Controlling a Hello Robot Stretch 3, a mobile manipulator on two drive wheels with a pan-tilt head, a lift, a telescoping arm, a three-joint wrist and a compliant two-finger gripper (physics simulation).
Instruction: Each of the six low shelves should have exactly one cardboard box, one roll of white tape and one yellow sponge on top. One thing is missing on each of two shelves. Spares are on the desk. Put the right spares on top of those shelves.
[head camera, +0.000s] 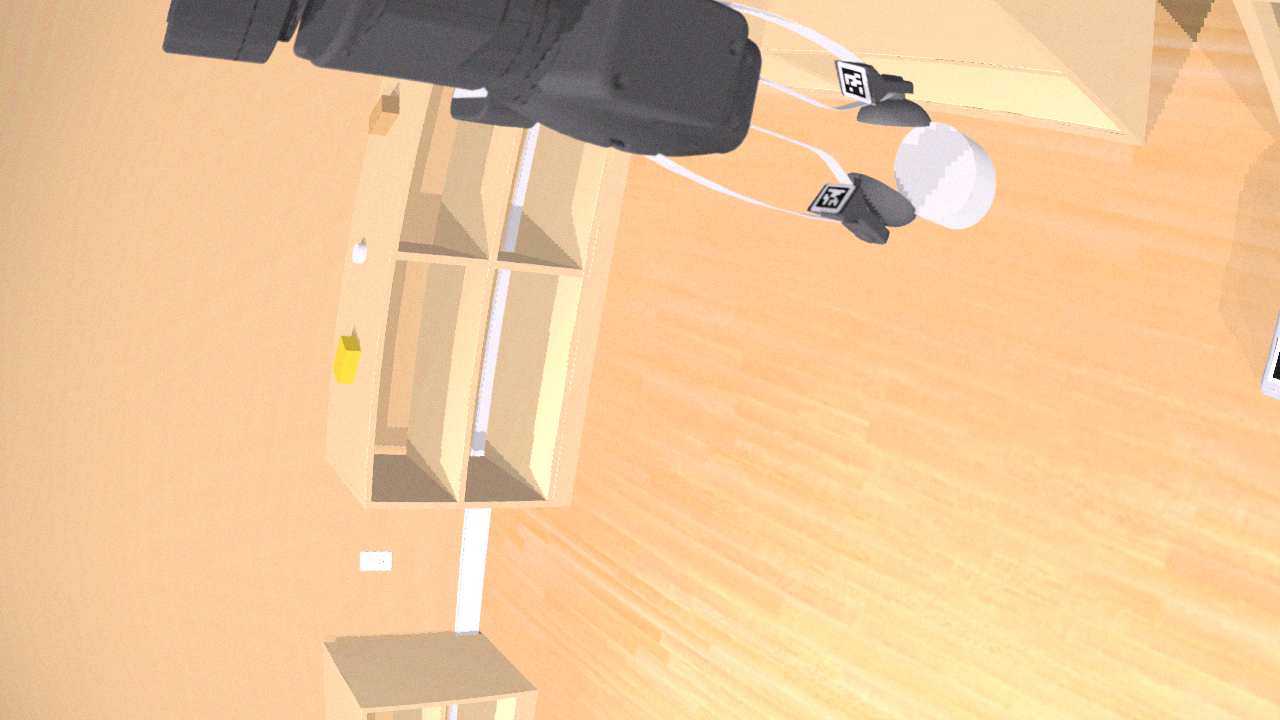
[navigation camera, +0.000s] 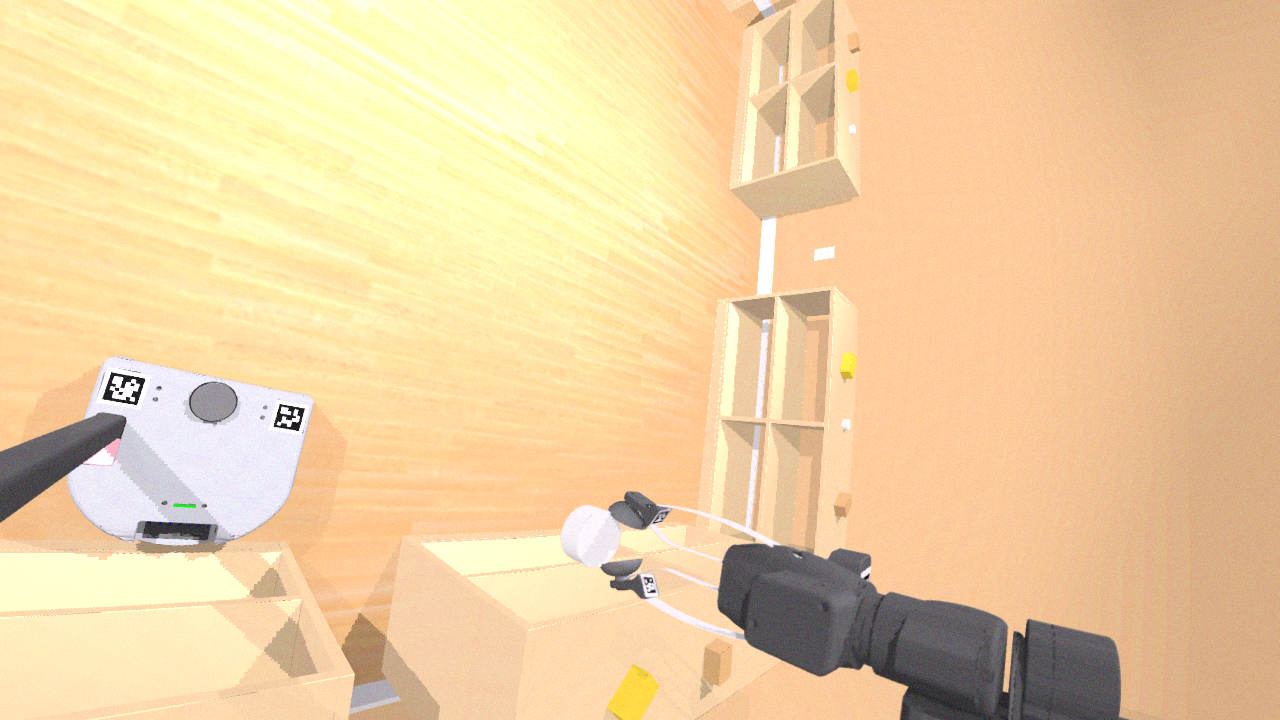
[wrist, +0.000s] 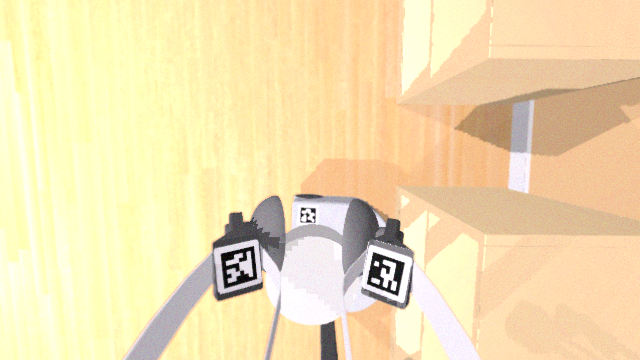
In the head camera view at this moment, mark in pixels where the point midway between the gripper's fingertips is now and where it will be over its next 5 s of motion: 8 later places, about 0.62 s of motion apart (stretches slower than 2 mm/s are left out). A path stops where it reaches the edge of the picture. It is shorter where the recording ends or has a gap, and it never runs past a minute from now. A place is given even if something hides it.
My gripper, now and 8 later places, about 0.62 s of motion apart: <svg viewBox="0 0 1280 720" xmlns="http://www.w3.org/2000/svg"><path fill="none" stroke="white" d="M905 166L912 126L913 124L903 123L827 109L729 96L682 91L677 97L661 161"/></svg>
